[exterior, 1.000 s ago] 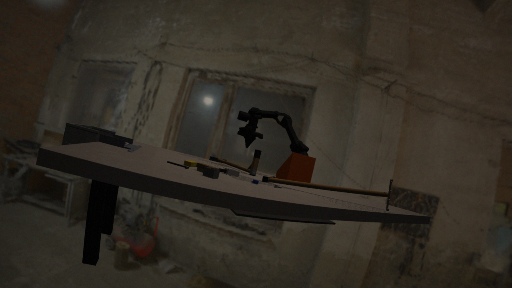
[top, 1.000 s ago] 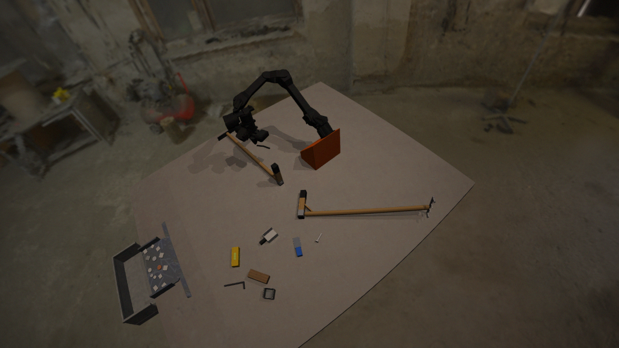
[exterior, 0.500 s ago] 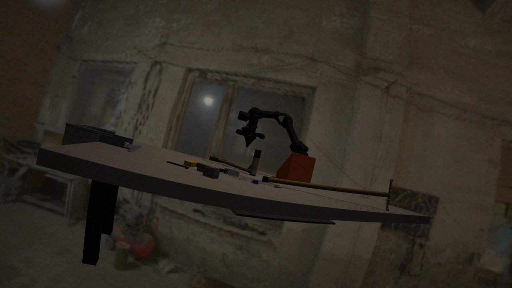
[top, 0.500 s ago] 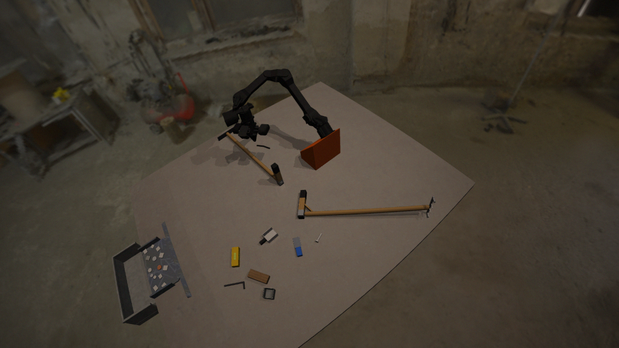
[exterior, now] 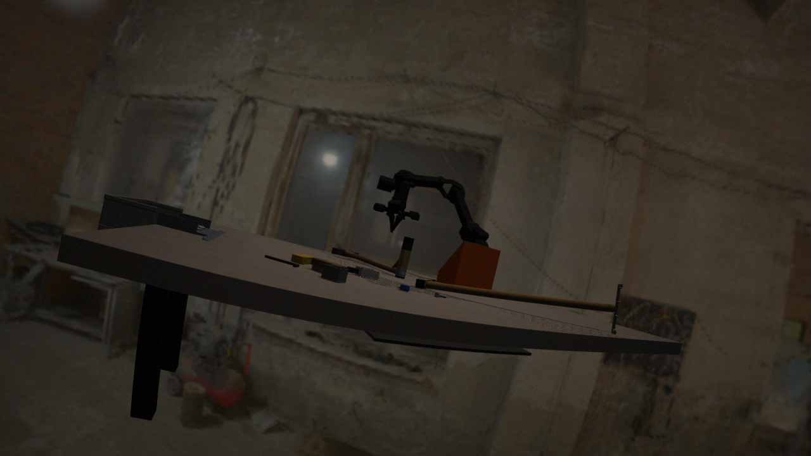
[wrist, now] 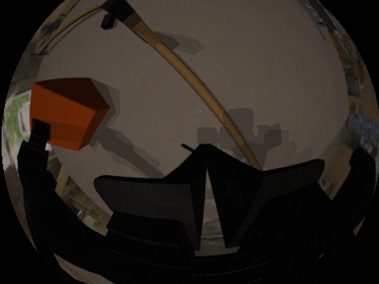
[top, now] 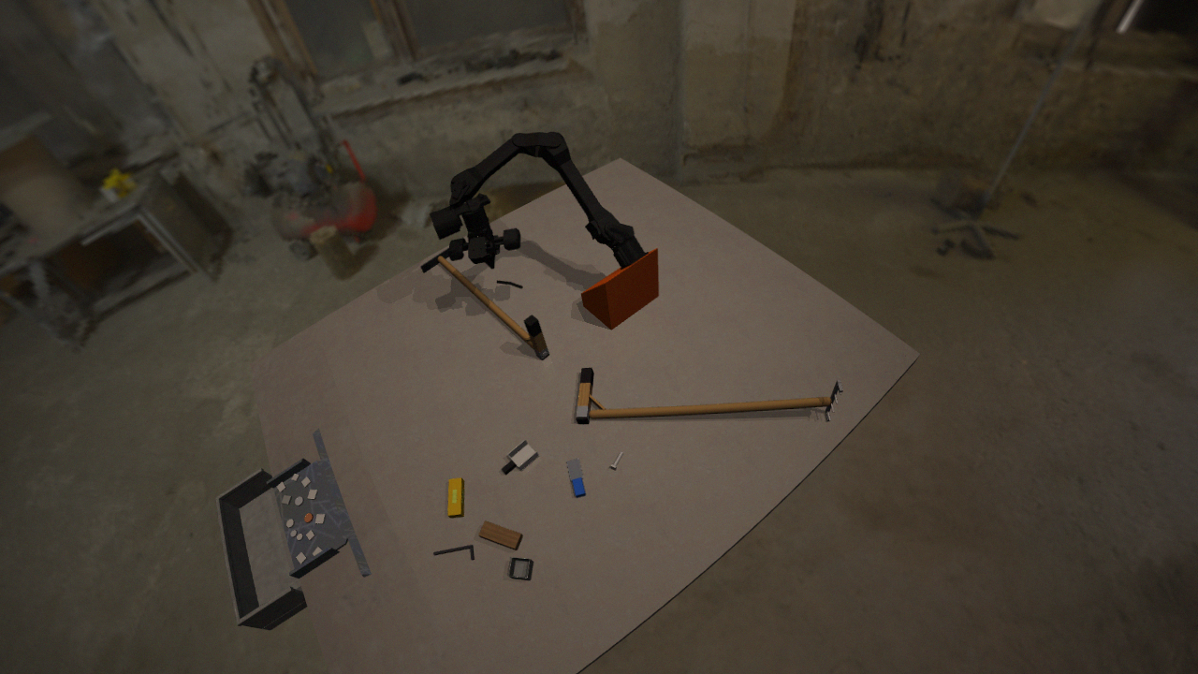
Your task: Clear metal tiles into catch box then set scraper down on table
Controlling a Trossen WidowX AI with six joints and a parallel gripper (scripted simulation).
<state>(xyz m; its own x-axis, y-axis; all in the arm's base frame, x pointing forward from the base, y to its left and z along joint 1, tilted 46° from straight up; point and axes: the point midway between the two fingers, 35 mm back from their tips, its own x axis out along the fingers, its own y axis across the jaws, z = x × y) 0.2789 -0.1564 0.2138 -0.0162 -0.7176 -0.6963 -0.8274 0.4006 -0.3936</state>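
Right now my gripper tip is 9 cm above the wooden-shafted scraper, 6 cm to the left of it and 4 cm short of it. Round my gripper tip: yellow block: 41 cm to the left, 41 cm ahead, 14 cm below; long-handled tool: 61 cm to the left, 16 cm behind, 12 cm below; blue piece: 55 cm to the left, 18 cm ahead, 15 cm below.
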